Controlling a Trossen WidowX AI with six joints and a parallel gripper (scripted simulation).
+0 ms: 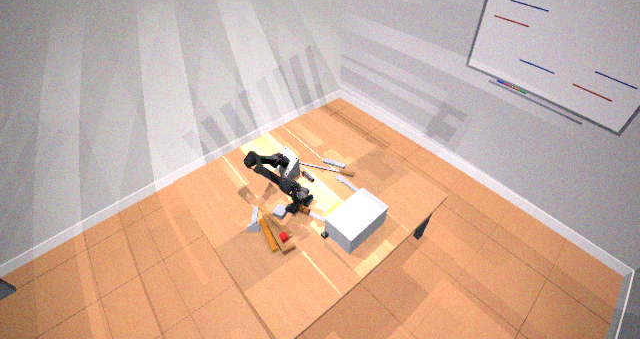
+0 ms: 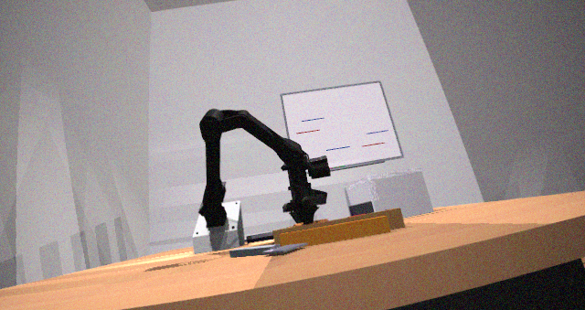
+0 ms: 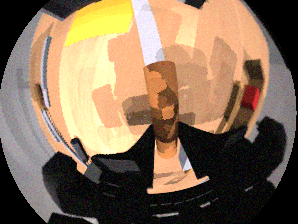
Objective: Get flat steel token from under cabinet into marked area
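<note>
My gripper tip is now 10 cm to the left of the grey block, 4 cm past it and 1 cm below it. Round my gripper tip: orange bar 24 cm to the right, 5 cm ahead; then thin wooden stick 16 cm to the right, 2 cm behind; then red block 18 cm to the right, 12 cm ahead, 1 cm above.
</note>
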